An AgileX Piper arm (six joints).
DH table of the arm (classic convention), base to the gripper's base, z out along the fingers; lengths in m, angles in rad. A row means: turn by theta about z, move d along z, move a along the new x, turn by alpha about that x. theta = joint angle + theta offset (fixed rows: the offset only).
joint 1: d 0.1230; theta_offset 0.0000; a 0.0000; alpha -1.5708
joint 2: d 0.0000; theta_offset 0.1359; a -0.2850; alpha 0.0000
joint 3: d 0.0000; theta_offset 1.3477; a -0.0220; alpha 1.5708
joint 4: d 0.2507; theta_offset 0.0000; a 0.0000; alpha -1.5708
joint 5: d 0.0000; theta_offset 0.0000; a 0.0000; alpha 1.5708
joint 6: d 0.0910; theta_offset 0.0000; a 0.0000; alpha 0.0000
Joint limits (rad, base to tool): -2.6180..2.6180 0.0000..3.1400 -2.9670..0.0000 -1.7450..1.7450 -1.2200..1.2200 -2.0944..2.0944
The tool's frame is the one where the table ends.
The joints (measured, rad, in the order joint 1, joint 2, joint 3, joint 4, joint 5, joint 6), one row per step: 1.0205 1.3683 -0.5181 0.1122 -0.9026 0.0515; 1.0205 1.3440 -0.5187 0.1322 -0.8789 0.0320; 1.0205 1.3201 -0.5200 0.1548 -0.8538 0.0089; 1.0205 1.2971 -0.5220 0.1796 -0.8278 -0.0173; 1.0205 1.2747 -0.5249 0.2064 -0.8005 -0.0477; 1.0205 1.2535 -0.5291 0.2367 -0.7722 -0.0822; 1.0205 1.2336 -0.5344 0.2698 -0.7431 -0.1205; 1.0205 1.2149 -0.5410 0.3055 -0.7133 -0.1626; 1.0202 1.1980 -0.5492 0.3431 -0.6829 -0.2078; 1.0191 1.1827 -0.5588 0.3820 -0.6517 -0.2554; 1.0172 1.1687 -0.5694 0.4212 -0.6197 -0.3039; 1.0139 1.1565 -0.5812 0.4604 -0.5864 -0.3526; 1.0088 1.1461 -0.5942 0.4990 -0.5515 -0.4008; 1.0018 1.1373 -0.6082 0.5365 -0.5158 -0.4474; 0.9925 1.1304 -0.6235 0.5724 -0.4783 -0.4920; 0.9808 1.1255 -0.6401 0.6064 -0.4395 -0.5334
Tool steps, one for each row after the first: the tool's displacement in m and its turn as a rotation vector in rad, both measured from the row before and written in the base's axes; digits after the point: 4 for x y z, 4 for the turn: -0.0006 -0.0033 0.0044 -0.0018 -0.0020 -0.0142; -0.0005 -0.0034 0.0042 -0.0037 -0.0018 -0.0154; -0.0004 -0.0033 0.0040 -0.0054 -0.0014 -0.0161; -0.0003 -0.0032 0.0039 -0.0078 -0.0018 -0.0166; -0.0001 -0.0031 0.0038 -0.0096 -0.0011 -0.0176; 0.0000 -0.0029 0.0036 -0.0115 -0.0004 -0.0178; 0.0001 -0.0027 0.0036 -0.0132 0.0000 -0.0176; 0.0002 -0.0024 0.0035 -0.0148 0.0006 -0.0169; 0.0004 -0.0022 0.0034 -0.0164 0.0015 -0.0159; 0.0005 -0.0020 0.0033 -0.0173 0.0026 -0.0141; 0.0007 -0.0018 0.0032 -0.0184 0.0044 -0.0123; 0.0010 -0.0015 0.0030 -0.0192 0.0062 -0.0103; 0.0013 -0.0014 0.0030 -0.0188 0.0076 -0.0085; 0.0016 -0.0012 0.0029 -0.0188 0.0094 -0.0064; 0.0020 -0.0010 0.0029 -0.0177 0.0113 -0.0047
